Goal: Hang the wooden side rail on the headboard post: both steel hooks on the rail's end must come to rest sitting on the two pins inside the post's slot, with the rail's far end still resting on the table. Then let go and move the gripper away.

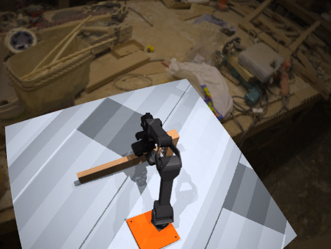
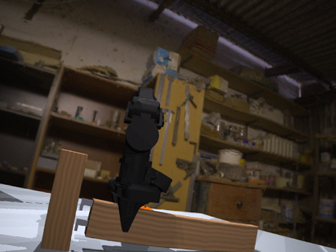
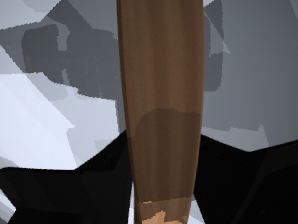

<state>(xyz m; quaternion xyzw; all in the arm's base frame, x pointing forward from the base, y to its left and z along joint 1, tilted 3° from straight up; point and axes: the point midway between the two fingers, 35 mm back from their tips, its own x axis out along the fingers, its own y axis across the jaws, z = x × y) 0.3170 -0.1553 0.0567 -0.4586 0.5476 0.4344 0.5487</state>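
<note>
The wooden headboard post lies 12 cm to the right of my gripper tip, 4 cm above it and 2 cm behind it.
</note>
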